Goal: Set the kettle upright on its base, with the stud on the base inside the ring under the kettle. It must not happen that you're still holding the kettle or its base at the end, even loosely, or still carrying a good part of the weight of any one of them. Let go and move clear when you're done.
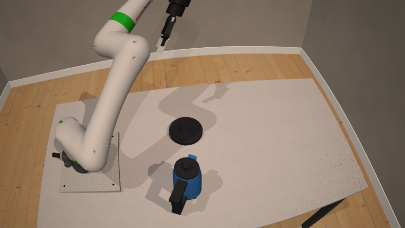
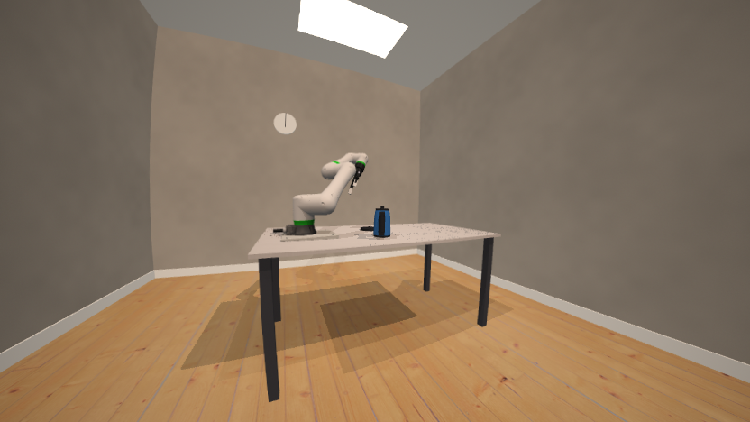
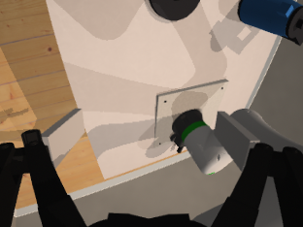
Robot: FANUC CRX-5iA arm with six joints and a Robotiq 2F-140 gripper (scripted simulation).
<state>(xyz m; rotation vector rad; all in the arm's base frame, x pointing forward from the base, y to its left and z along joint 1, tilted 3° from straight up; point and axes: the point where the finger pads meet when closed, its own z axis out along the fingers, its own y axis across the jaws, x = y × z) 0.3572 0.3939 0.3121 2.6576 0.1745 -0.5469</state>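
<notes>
Now: hand 14 cm short of the kettle, 51 cm to the left of it and 23 cm above it. The rest, counted from my hand: round black base 13 cm ahead, 18 cm to the right, 32 cm below.
</notes>
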